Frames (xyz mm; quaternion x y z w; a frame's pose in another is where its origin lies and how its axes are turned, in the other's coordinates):
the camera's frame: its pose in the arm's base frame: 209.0 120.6 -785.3 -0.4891 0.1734 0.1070 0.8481
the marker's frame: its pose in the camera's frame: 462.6 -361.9 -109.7 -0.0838 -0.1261 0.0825 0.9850
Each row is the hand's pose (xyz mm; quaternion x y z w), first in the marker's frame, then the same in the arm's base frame.
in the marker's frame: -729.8 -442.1 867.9 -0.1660 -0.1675 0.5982 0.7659
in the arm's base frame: 243.3 262.1 298.8 -0.4370 0.2100 0.7794 0.3967
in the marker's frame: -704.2 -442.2 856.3 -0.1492 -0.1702 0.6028 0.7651
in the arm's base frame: 266.5 259.5 283.1 -0.4220 0.2144 0.7828 0.4040
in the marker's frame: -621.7 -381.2 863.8 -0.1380 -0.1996 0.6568 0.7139
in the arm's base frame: 305.4 311.2 203.1 -0.3735 0.2170 0.8279 0.3578
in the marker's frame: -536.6 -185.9 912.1 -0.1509 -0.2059 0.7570 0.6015
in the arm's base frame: 274.0 443.4 32.1 -0.3138 0.2505 0.8850 0.2356
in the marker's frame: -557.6 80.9 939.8 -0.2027 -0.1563 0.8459 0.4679
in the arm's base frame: 117.9 547.7 -160.6 -0.2895 0.3115 0.9021 0.0735
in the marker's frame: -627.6 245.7 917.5 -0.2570 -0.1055 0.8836 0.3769
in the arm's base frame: -23.0 559.4 -272.8 0.2947 -0.3500 -0.8882 0.0429
